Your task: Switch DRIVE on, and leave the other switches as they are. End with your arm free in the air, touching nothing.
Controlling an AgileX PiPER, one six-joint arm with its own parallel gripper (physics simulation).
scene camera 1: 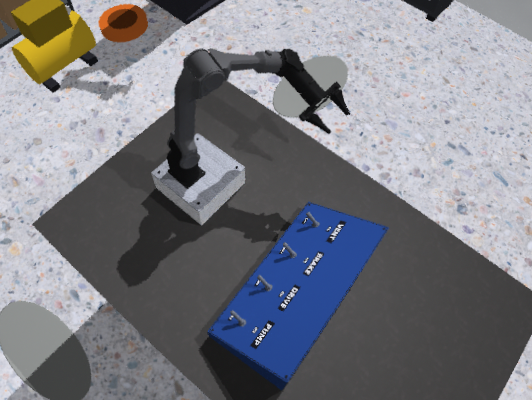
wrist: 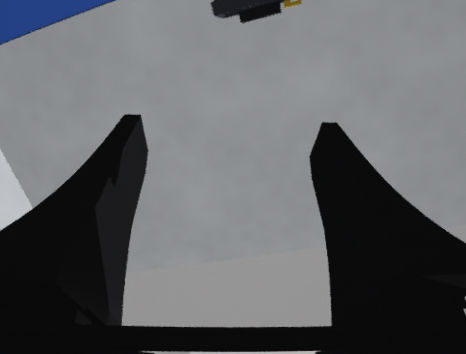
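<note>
The blue switch panel (scene camera 1: 332,280) lies on the dark mat with four grey levers. The DRIVE lever (scene camera 1: 265,283) stands between the BRAKE lever (scene camera 1: 290,251) and the PUMP lever (scene camera 1: 238,318); the VENT lever (scene camera 1: 312,220) is at the far end. All four lean the same way, their tips away from the name labels, toward the arm's base side. The small position marks are too blurred to read. My gripper (scene camera 1: 339,122) (wrist: 231,136) is open and empty, high in the air beyond the VENT end, apart from the panel.
The arm's pale base block (scene camera 1: 220,200) stands on the dark mat (scene camera 1: 425,300). An orange ring (scene camera 1: 106,22) and a yellow cylinder (scene camera 1: 55,52) are at the upper left. The wrist view shows a blue surface (wrist: 40,12) and a dark object (wrist: 250,9) along its top.
</note>
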